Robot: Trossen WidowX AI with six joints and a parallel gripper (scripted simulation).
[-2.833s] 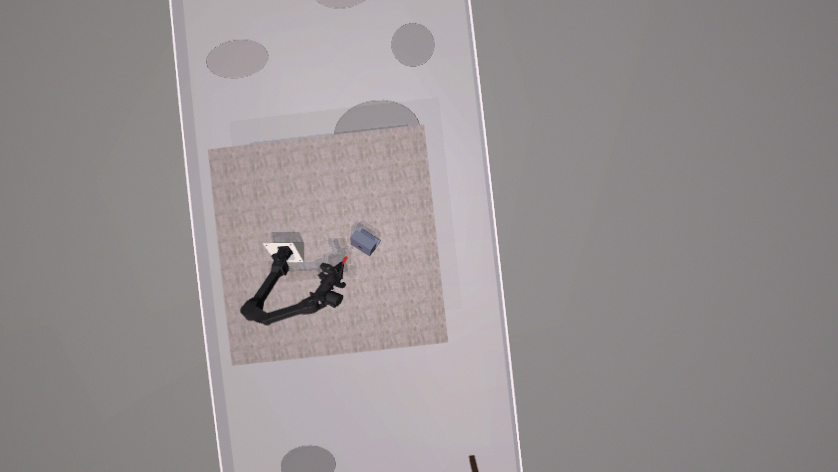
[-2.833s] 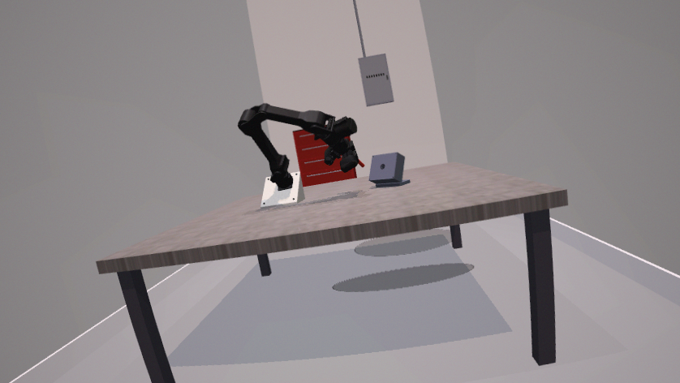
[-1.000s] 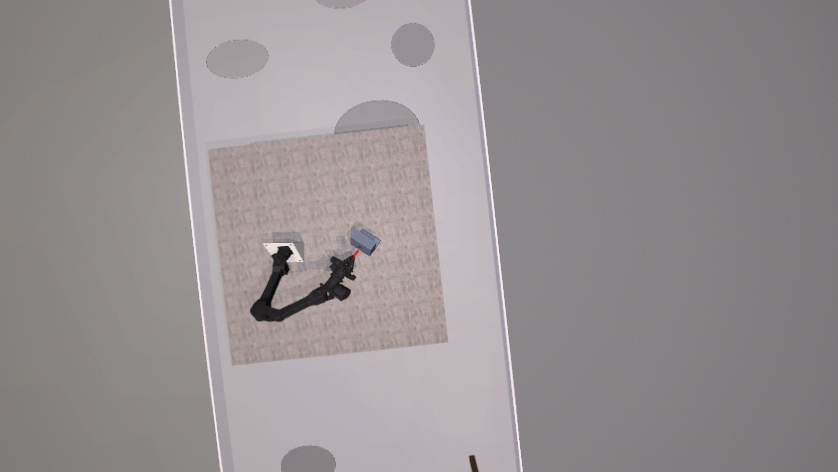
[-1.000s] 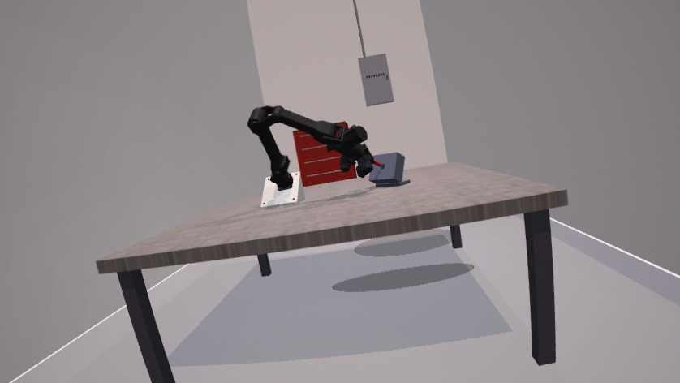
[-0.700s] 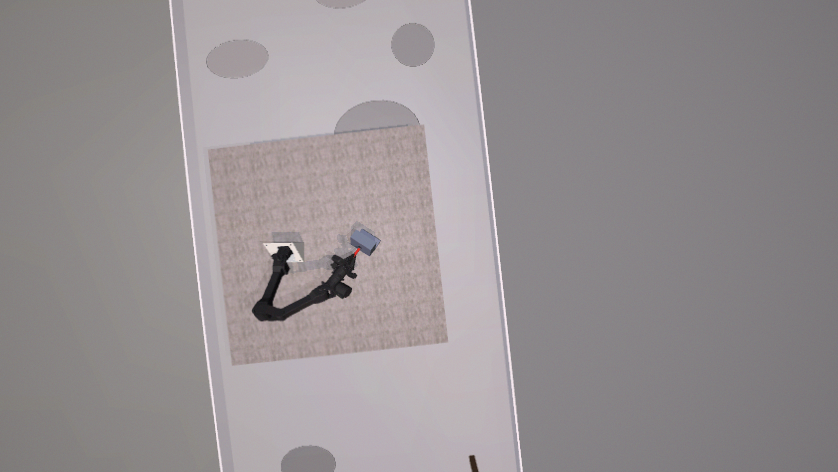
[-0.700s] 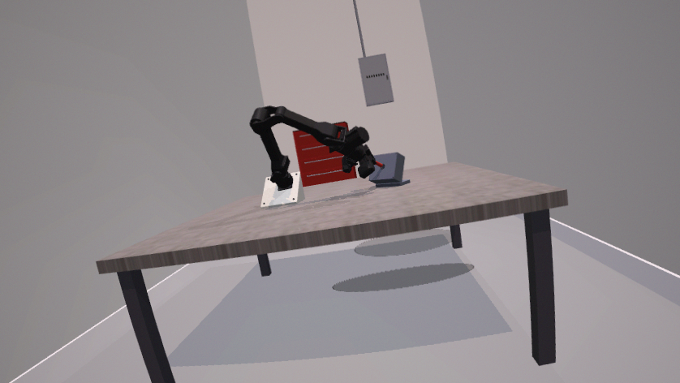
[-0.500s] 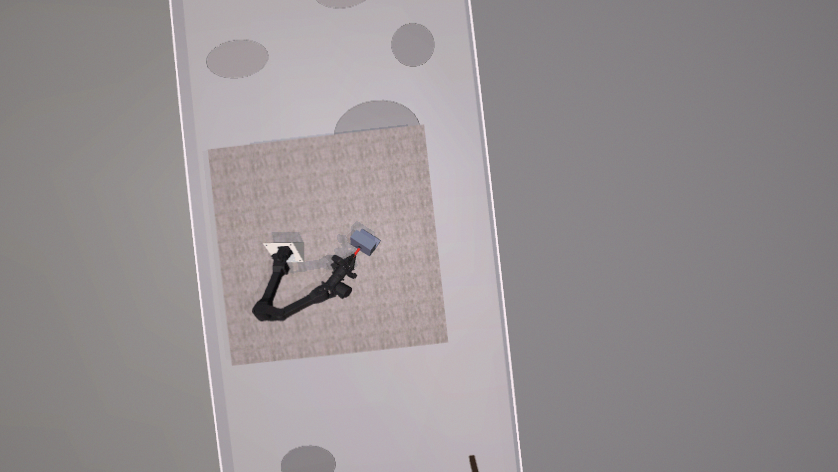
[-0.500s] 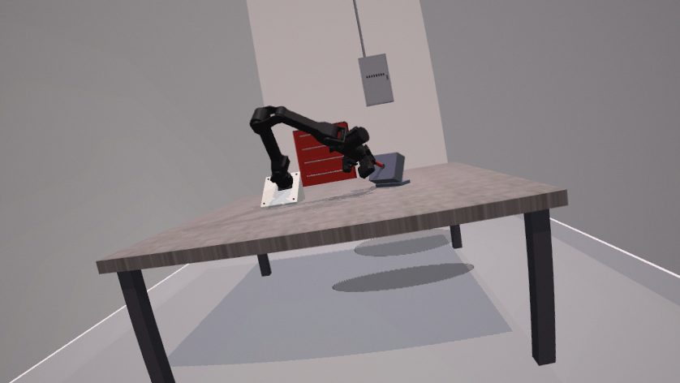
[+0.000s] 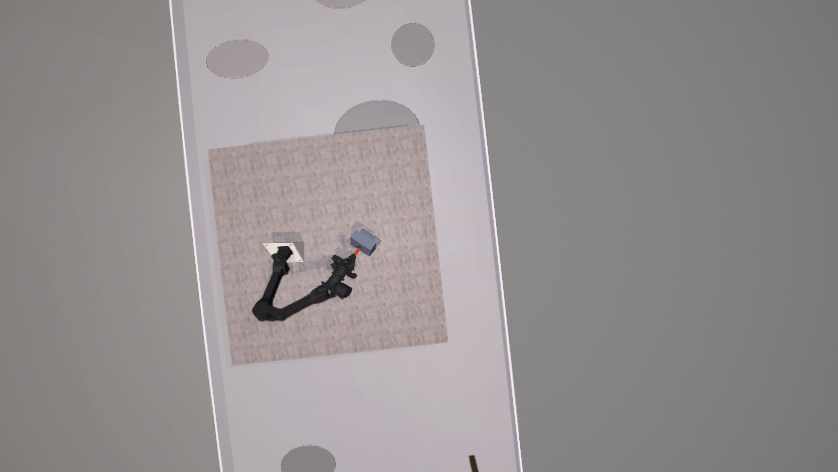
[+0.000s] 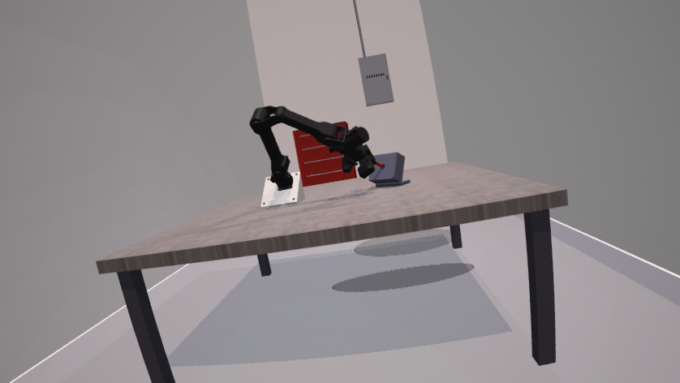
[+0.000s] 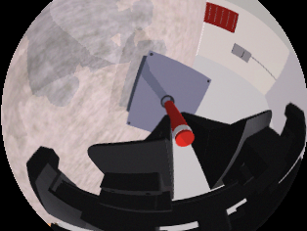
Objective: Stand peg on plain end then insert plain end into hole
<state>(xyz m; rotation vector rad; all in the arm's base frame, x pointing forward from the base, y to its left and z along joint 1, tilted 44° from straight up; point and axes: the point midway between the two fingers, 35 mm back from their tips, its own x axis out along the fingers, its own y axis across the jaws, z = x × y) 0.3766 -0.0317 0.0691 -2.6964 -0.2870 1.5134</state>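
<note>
My gripper tip is 6 cm to the right of the sloped panel, 4 cm short of it and 4 cm above it. The rest, counted from my gripper tip: red peg: 1 cm to the right, 1 cm behind, 1 cm above.
</note>
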